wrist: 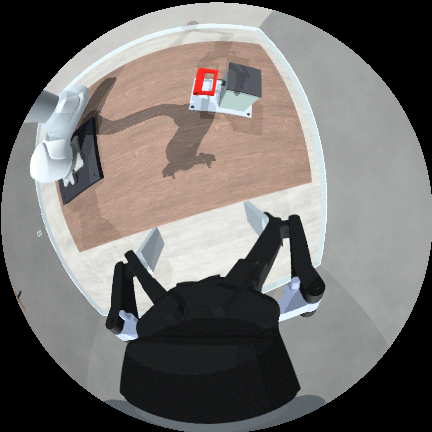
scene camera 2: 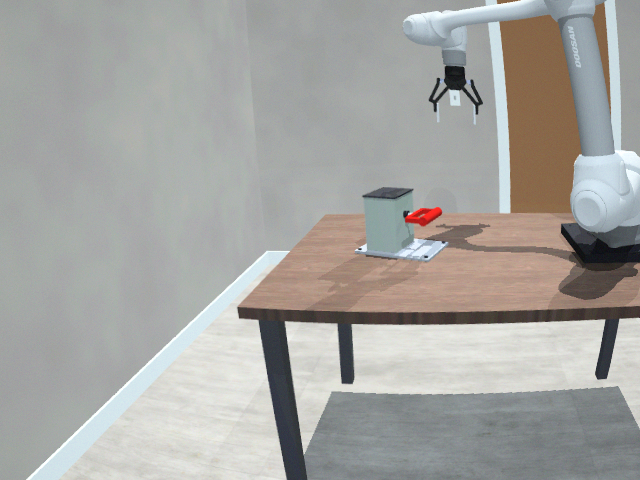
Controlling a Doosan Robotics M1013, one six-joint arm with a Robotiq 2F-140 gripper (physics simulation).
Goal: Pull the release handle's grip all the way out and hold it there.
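The release handle's red grip [scene camera 2: 423, 222] [wrist: 198, 81] is a rectangular loop that sticks out from the side of a pale green box [scene camera 2: 383, 226] [wrist: 239, 101] with a dark top. In the scene view it points right, towards the robot's base. The box stands on a light metal base plate [scene camera 2: 433, 250] [wrist: 198, 106] on the table. My gripper [scene camera 2: 456, 114] [wrist: 201, 223] is open and empty, fingers pointing down. It hangs high above the grip in the scene view, well apart from it. In the wrist view the grip shows far up from the fingertips.
The wooden table [scene camera 2: 465, 289] [wrist: 145, 195] carries the handle's box and the robot's black base [scene camera 2: 576, 242] [wrist: 92, 175]. The robot's thick lower arm [scene camera 2: 589, 93] rises at the right in the scene view. Grey walls [scene camera 2: 129, 129] stand around, and a brown door [scene camera 2: 537, 129] is behind the arm.
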